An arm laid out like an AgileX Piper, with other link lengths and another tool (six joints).
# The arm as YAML. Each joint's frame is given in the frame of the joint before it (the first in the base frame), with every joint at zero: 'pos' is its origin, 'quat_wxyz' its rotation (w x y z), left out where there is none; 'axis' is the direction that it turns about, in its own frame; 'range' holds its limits. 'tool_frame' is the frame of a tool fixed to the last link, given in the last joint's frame.
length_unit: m
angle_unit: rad
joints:
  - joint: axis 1
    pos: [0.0, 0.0, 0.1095]
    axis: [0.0, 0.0, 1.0]
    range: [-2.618, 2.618]
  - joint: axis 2
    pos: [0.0, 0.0, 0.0]
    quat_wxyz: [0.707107, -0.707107, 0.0, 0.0]
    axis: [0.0, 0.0, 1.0]
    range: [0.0, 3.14]
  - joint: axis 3
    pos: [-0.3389, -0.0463, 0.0]
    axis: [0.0, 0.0, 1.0]
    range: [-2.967, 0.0]
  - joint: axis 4
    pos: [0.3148, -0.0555, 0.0]
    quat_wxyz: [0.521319, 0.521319, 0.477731, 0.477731]
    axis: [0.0, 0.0, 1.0]
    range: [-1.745, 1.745]
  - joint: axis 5
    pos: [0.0, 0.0, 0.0]
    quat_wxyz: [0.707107, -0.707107, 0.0, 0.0]
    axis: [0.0, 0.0, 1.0]
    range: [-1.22, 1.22]
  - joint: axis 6
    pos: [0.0, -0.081, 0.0]
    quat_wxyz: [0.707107, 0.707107, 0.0, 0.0]
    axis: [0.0, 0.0, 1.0]
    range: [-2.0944, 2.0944]
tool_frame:
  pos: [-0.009, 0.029, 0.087]
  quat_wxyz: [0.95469, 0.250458, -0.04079, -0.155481]
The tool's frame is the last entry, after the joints.
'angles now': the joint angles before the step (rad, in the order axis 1, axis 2, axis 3, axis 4, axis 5, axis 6). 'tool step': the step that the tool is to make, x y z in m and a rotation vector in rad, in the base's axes. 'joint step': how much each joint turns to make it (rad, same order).
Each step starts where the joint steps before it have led.
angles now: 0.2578 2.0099 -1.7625 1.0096 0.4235 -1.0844
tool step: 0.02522 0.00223 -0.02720 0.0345 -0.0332 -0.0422
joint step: 0.0009 0.0770 -0.0145 0.2234 -0.0792 -0.2054
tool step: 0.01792 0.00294 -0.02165 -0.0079 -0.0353 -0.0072
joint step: 0.0000 0.0670 -0.0340 0.1612 -0.0273 -0.1857
